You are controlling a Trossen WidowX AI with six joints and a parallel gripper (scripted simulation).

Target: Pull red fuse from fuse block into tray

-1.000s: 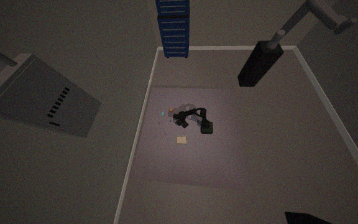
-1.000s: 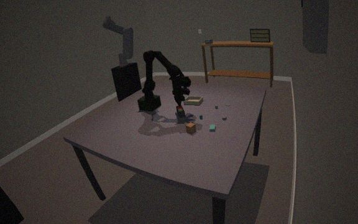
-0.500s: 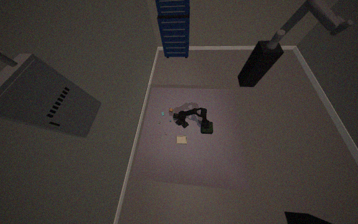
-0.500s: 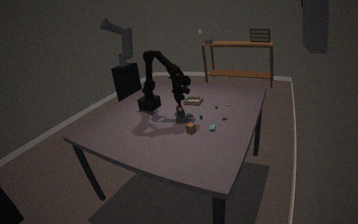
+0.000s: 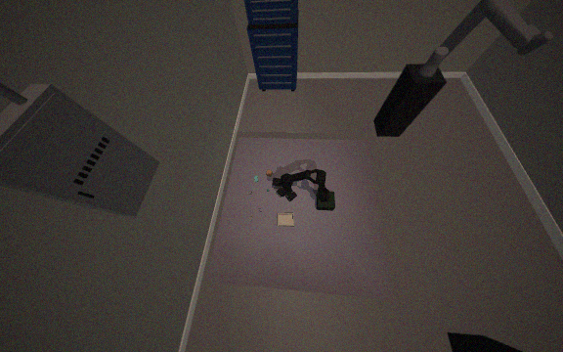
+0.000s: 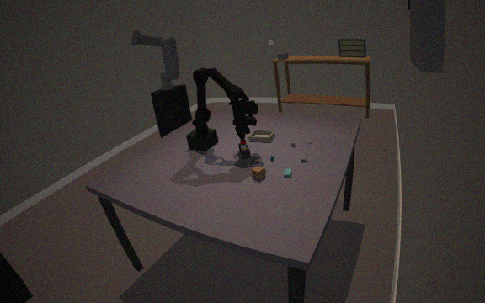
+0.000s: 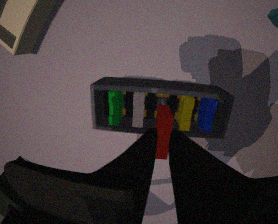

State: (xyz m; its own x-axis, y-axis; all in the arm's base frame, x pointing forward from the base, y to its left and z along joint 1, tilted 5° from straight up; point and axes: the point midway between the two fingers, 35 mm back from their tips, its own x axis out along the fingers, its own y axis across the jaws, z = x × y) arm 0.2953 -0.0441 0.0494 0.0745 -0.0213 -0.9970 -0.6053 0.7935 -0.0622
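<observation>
Right now my gripper tip is 1 cm short of the tan tray, 21 cm to the right of it and 7 cm above it. The rest, counted from my gripper tip: red fuse: 1 cm below; then orange cube: 18 cm ahead, 20 cm to the right, 5 cm below; then teal block: 30 cm ahead, 14 cm to the right, 7 cm below.
</observation>
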